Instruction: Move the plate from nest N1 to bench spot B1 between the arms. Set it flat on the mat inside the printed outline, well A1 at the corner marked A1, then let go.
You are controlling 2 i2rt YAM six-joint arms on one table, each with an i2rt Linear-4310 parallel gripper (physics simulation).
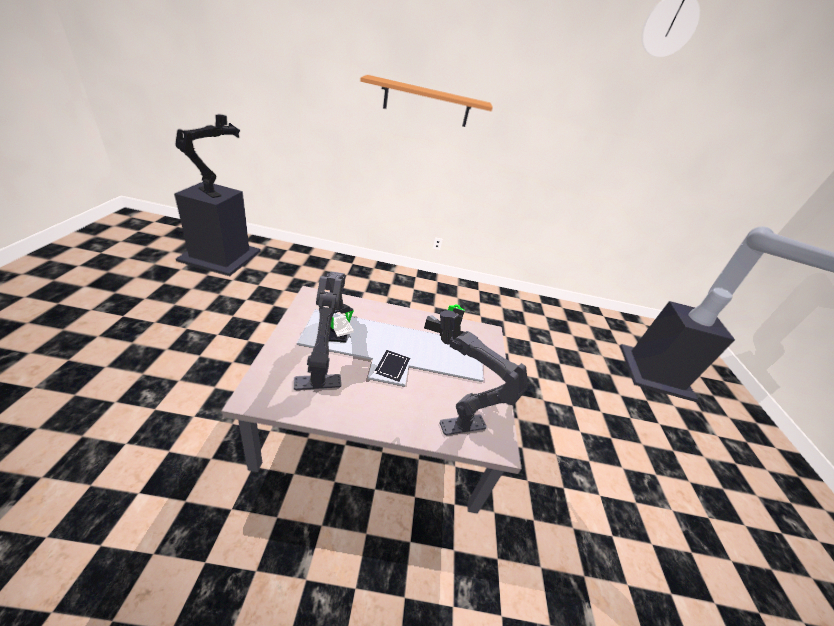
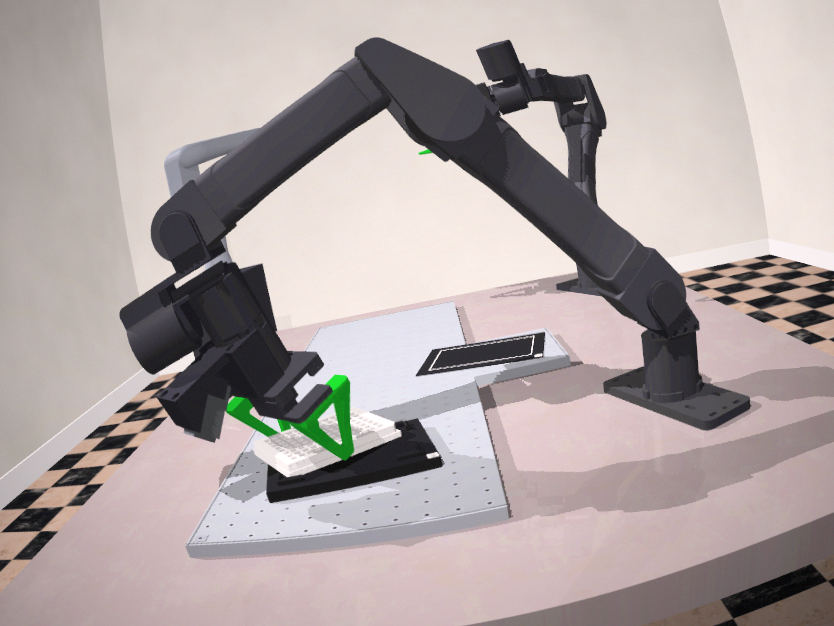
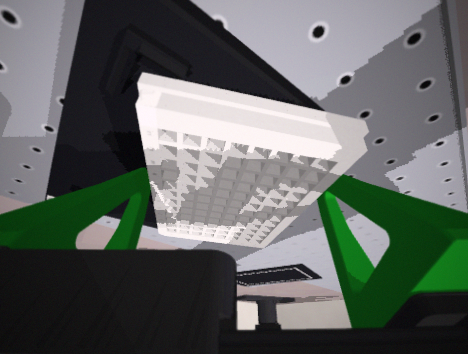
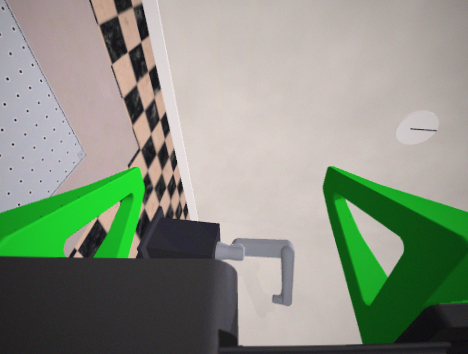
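Where they show: left gripper, fingertip midpoint: [image 1: 340,325] [image 2: 317,449] [image 3: 232,176]; right gripper, fingertip midpoint: [image 4: 233,177]; left arm's base, origin of the base link: [image 1: 317,382] [image 2: 673,399]; right arm's base, origin of the base link: [image 1: 462,425] [image 2: 595,289] [image 3: 266,297].
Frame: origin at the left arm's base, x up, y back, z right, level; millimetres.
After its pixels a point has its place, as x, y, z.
The white well plate [image 1: 340,326] {41, -326, 118} [image 2: 367,429] {40, -297, 106} [image 3: 239,140] {42, -390, 102} lies on the black nest [image 2: 396,461] {25, -291, 41} [image 3: 99,105] {25, -365, 51} at one end of the grey perforated board [image 1: 452,362] {13, -71, 659} [image 2: 384,509] {13, -326, -28}. My left gripper [image 1: 344,319] {27, -349, 121} [image 2: 312,429] {27, -349, 121} [image 3: 232,176] {27, -349, 121} is open and low over the plate, with one green finger on each side of it. The black mat with the white printed outline [image 1: 392,365] {15, -67, 347} [image 2: 489,353] {15, -68, 337} [image 3: 275,274] {15, -100, 344} lies bare between the arms. My right gripper [image 1: 456,308] {356, -35, 570} [image 4: 233,177] {356, -35, 570} is open and empty, held up in the air and facing the wall.
The pink table [image 1: 384,425] {0, 248, 259} carries both arm bases; the left arm's base [image 2: 663,391] {21, -26, -16} stands beside the mat. Two other robots on dark pedestals [image 1: 212,224] [image 1: 675,348] stand on the checkered floor. A wooden shelf [image 1: 427,93] hangs on the wall.
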